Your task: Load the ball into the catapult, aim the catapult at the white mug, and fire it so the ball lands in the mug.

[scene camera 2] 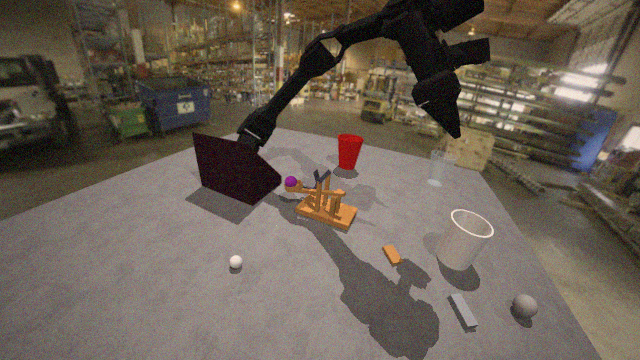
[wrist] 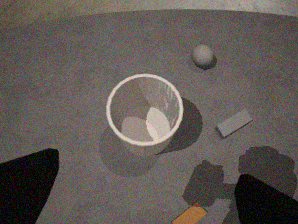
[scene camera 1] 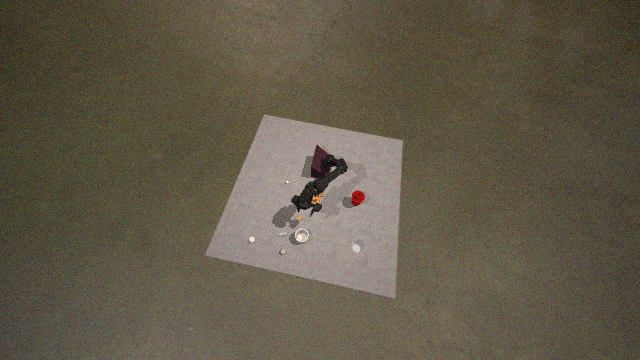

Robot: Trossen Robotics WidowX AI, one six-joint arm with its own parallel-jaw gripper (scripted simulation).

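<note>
In scene camera 2, gripper (scene camera 2: 457,131) open, holding nothing. With it, white mug (scene camera 2: 466,234), wooden catapult (scene camera 2: 316,205), red cup (scene camera 2: 349,145), clear glass (scene camera 2: 441,163). In the wrist view, gripper (wrist: 150,174) and white mug (wrist: 144,110). Wooden catapult out of frame in the wrist view. Red cup out of frame in the wrist view too.
</note>
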